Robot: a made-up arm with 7 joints. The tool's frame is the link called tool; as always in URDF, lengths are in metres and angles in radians.
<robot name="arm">
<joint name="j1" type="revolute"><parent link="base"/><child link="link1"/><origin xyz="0 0 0.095" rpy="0 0 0"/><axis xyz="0 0 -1"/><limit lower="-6.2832" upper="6.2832"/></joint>
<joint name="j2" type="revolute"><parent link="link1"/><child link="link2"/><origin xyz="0 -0.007 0.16" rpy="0 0 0"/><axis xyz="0 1 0"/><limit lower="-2.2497" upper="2.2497"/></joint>
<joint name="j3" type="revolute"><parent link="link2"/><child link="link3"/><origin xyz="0 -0.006 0.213" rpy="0 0 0"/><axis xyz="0 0 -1"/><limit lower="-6.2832" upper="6.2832"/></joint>
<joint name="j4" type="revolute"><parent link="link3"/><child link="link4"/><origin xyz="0 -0.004 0.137" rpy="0 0 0"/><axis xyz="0 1 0"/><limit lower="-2.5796" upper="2.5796"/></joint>
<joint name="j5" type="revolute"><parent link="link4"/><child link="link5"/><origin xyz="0 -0.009 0.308" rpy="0 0 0"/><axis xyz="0 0 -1"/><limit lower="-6.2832" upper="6.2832"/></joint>
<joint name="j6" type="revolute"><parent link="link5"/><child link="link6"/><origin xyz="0 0 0.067" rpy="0 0 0"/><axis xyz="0 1 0"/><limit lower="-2.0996" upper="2.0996"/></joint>
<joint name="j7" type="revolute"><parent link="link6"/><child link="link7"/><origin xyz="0 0 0.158" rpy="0 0 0"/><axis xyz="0 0 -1"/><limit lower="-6.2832" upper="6.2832"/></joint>
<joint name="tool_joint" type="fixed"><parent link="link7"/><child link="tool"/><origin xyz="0 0 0" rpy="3.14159 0 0"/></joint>
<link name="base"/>
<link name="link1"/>
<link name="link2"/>
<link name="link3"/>
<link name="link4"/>
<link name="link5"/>
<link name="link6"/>
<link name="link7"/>
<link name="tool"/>
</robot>
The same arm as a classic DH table. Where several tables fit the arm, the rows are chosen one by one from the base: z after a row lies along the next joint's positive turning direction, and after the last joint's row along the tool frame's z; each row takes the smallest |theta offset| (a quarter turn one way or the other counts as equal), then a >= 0, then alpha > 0; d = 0 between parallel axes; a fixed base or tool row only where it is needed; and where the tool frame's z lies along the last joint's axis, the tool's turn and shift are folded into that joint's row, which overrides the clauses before.
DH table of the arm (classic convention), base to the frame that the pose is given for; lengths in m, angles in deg. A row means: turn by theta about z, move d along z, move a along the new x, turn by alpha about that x. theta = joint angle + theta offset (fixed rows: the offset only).
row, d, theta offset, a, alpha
base (fixed), 0, 0, 0, 180
j1, -0.255, 0, 0, 90
j2, -0.013, 0, 0, -90
j3, -0.35, 0, 0, 90
j4, -0.013, 0, 0, -90
j5, -0.375, 0, 0, 90
j6, 0, 0, 0, -90
j7, -0.158, 0, 0, 0
Joint limits (deg, base to tool): -360..360 -128.9..128.9 -360..360 -147.8..147.8 -360..360 -120.3..120.3 -360..360

